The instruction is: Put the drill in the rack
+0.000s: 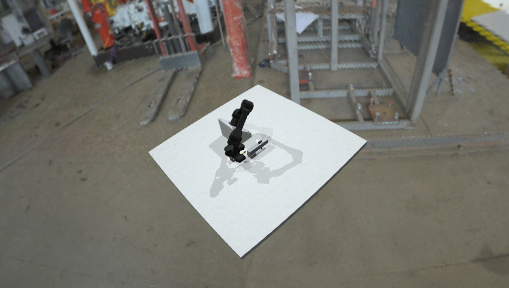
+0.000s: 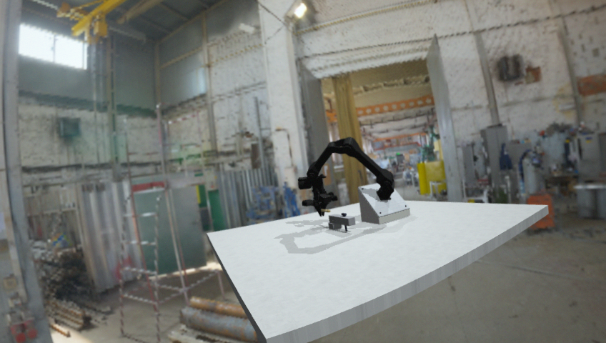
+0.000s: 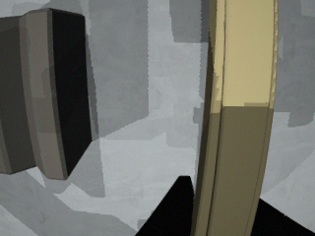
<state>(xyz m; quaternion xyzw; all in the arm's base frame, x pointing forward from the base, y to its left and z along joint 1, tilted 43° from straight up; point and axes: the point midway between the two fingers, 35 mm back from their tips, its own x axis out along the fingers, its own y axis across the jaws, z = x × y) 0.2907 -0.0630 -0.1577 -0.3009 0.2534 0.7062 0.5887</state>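
Right now my gripper tip is 40 mm to the right of the drill and 30 mm below it. The rest, counted from my gripper tip: dark key (30 mm behind, 230 mm to the left); grey block (30 mm behind, 190 mm to the left, 10 mm below); dark rack (80 mm behind, 20 mm to the left, 30 mm below).
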